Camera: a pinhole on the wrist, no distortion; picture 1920 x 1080 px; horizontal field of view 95.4 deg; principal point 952.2 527.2 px. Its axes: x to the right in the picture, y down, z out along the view. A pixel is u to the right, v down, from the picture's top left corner.
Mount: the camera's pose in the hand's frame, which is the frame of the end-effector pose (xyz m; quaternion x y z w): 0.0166 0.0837 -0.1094 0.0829 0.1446 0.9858 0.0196
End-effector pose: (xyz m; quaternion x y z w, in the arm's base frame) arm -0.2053 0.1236 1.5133 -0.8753 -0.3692 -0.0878 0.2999
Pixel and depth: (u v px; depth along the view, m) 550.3 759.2 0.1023
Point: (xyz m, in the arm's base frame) -0.0892 0.1180 1.5148
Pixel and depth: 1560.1 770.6 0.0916
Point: -0.1648 0.0531 1.4651
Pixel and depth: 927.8 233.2 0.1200
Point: -0.0667 0.0575 1.4635
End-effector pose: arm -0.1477 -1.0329 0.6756 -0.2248 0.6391 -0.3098 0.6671
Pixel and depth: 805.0 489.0 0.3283
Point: 0.0610 -1.0080 0.4707
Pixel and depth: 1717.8 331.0 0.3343
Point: 0.1170 -0.7152 0.6609
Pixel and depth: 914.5 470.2 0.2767
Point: 0.0178 -0.9737 0.5096
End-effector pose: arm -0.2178 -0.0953 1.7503 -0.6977 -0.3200 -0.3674 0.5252
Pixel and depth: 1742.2 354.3 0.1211
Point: -0.1292 -0.1207 1.6142
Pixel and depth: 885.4 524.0 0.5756
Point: 0.1443 0.2675 1.6857
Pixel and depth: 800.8 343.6 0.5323
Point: 0.2269 0.1706 1.6908
